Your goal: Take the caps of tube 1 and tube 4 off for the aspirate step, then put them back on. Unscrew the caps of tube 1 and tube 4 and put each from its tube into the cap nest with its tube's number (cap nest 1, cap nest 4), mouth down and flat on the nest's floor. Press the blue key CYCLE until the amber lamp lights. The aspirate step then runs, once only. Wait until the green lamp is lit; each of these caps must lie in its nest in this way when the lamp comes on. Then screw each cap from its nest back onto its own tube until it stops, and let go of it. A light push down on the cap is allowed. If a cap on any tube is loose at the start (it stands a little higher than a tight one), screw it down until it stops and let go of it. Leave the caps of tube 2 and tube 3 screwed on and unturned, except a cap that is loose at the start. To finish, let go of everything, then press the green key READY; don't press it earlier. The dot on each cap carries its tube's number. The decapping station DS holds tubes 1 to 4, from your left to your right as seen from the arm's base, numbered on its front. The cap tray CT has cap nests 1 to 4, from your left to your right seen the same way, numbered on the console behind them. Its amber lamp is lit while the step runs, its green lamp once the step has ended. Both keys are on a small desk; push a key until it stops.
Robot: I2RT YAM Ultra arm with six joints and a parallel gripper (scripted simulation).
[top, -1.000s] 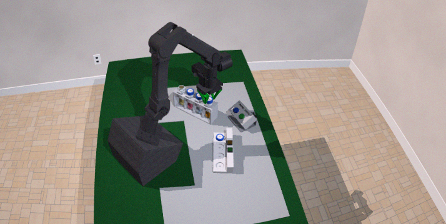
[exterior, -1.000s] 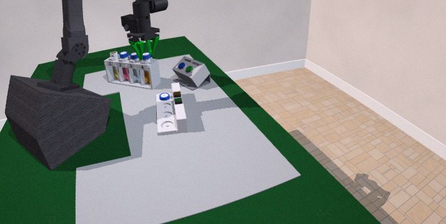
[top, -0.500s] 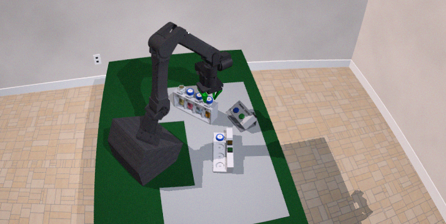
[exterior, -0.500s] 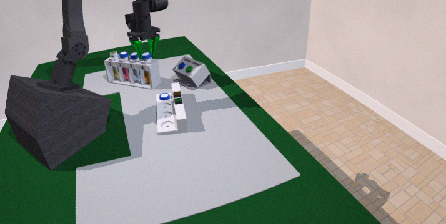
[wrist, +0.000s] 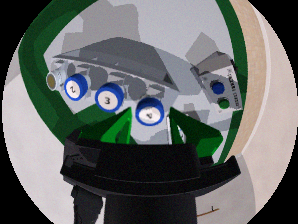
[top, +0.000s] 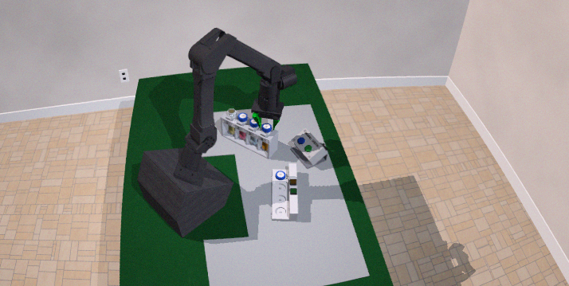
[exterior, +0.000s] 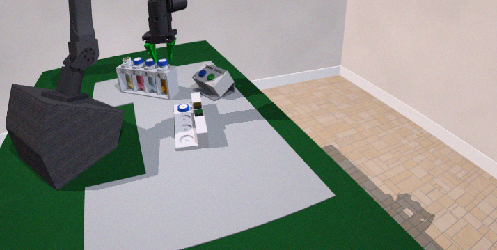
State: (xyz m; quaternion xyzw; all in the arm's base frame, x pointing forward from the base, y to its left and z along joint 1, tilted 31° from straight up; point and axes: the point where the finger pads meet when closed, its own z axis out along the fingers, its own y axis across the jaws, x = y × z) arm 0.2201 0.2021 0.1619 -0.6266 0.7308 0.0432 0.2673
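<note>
My hand is 130 mm short of the blue key, 60 mm above it and 10 mm to the right of it. Round my hand: green key (150 mm ahead, 60 mm below, 30 mm to the right).
</note>
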